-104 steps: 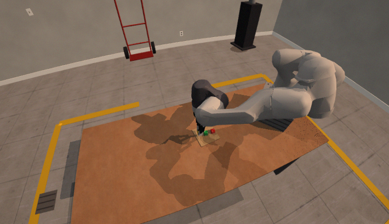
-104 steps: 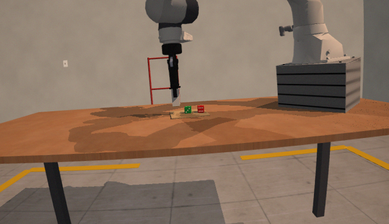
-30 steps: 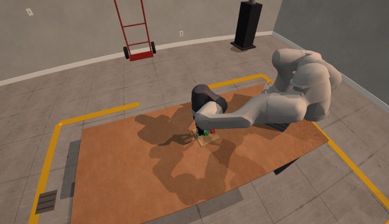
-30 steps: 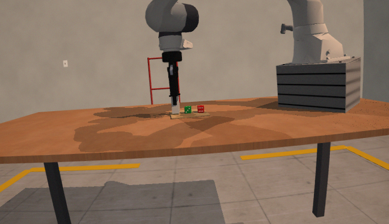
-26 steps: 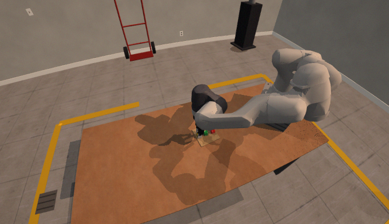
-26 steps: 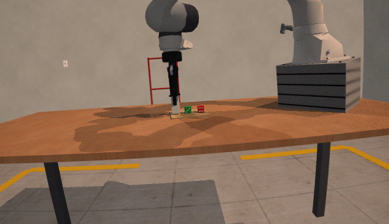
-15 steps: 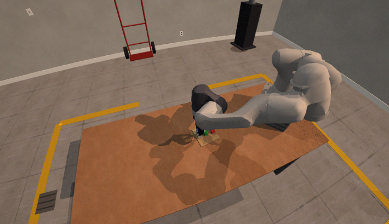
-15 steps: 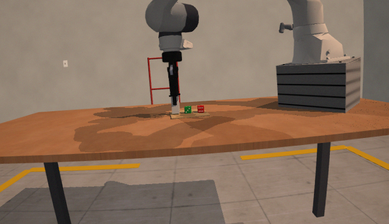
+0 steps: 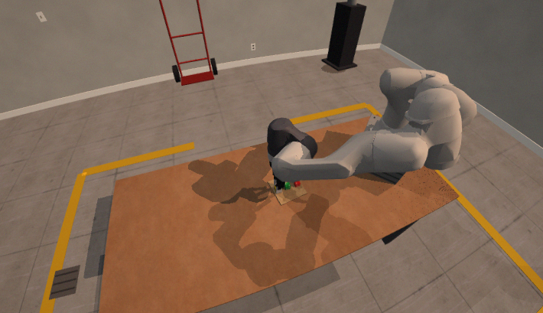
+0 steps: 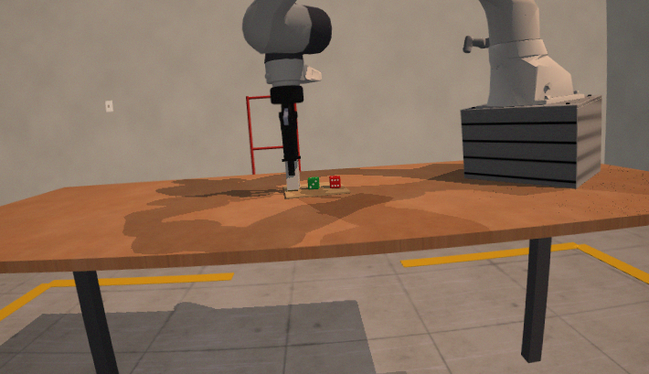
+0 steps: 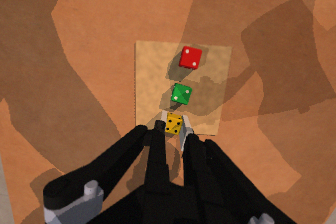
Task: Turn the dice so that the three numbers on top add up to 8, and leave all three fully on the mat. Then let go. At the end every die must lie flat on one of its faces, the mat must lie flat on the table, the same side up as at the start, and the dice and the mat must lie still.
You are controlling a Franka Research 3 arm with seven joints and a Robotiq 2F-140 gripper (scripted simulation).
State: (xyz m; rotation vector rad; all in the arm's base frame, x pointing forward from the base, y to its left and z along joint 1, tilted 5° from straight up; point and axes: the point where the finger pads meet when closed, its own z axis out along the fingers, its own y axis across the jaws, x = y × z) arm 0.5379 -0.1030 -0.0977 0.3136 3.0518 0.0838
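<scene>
Now: the yellow die 20 mm below my hand. Also, from my hand: green die (50 mm behind, 20 mm below, 10 mm to the left); red die (90 mm behind, 20 mm to the left, 20 mm below); tan mat (50 mm behind, 40 mm below, 10 mm to the left).
</scene>
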